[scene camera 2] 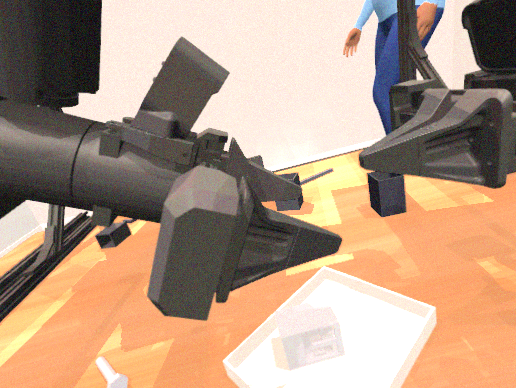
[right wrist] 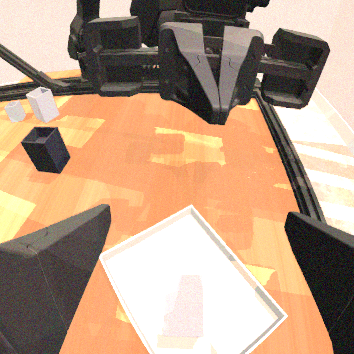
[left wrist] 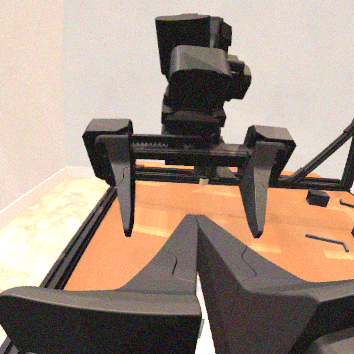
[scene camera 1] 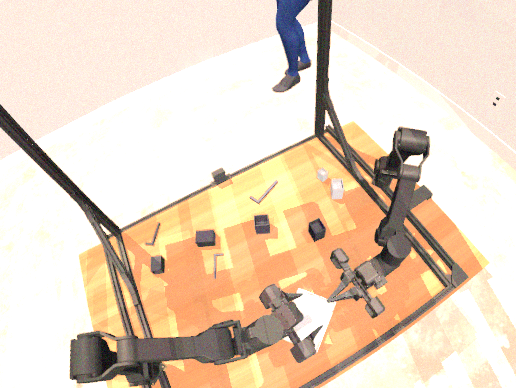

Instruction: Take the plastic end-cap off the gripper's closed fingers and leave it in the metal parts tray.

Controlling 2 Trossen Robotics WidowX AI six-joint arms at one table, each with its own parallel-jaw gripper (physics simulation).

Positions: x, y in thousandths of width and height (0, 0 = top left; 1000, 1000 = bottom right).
Scene:
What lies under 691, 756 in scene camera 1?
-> The left gripper.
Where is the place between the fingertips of the left gripper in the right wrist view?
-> At 617, 332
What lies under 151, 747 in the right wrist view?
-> The right gripper.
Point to a white metal parts tray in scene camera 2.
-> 741, 854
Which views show the left gripper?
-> Scene camera 2, the right wrist view, the left wrist view and scene camera 1: all of them.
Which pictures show the right gripper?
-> Scene camera 2, the right wrist view, the left wrist view and scene camera 1: all of them.

